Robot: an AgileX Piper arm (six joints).
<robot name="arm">
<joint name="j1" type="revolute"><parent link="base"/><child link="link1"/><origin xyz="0 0 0.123"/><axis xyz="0 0 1"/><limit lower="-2.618" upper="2.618"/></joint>
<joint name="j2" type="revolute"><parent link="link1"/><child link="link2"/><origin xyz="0 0 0"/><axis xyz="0 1 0"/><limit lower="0" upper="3.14"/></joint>
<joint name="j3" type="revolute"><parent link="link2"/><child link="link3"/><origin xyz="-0.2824 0 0.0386"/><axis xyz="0 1 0"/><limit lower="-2.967" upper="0"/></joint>
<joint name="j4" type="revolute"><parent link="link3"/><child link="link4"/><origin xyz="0.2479 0 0.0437"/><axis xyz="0.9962 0 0.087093"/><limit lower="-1.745" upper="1.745"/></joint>
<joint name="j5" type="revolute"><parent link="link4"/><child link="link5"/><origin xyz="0 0 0"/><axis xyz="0 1 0"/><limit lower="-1.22" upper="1.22"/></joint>
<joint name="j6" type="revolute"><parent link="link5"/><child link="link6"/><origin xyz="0.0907 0 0.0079"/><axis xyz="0.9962 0 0.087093"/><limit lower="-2.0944" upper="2.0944"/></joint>
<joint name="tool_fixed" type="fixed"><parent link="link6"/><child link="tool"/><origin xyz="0 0 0" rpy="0 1.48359 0"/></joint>
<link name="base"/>
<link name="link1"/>
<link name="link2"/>
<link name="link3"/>
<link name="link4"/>
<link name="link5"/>
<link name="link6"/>
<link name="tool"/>
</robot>
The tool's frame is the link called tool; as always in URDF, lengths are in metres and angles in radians.
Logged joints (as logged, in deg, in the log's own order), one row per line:
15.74 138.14 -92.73 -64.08 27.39 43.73
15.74 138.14 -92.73 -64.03 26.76 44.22
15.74 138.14 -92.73 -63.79 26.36 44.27
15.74 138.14 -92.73 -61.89 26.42 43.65
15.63 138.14 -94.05 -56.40 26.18 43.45
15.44 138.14 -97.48 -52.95 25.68 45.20
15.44 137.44 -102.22 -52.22 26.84 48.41
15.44 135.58 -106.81 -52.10 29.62 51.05
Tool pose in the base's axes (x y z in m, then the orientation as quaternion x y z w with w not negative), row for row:
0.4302 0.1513 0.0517 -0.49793 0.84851 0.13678 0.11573
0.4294 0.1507 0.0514 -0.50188 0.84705 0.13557 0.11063
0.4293 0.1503 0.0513 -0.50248 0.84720 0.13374 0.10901
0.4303 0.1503 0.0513 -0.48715 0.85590 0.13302 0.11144
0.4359 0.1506 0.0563 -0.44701 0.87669 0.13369 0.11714
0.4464 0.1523 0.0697 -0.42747 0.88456 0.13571 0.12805
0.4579 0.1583 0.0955 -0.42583 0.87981 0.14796 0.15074
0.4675 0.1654 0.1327 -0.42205 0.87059 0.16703 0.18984
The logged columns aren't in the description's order. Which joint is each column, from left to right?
Columns, left to right: j1, j2, j3, j6, j4, j5.
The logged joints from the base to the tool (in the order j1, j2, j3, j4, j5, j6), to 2 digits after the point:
15.74 138.14 -92.73 27.39 43.73 -64.08
15.74 138.14 -92.73 26.76 44.22 -64.03
15.74 138.14 -92.73 26.36 44.27 -63.79
15.74 138.14 -92.73 26.42 43.65 -61.89
15.63 138.14 -94.05 26.18 43.45 -56.40
15.44 138.14 -97.48 25.68 45.20 -52.95
15.44 137.44 -102.22 26.84 48.41 -52.22
15.44 135.58 -106.81 29.62 51.05 -52.10

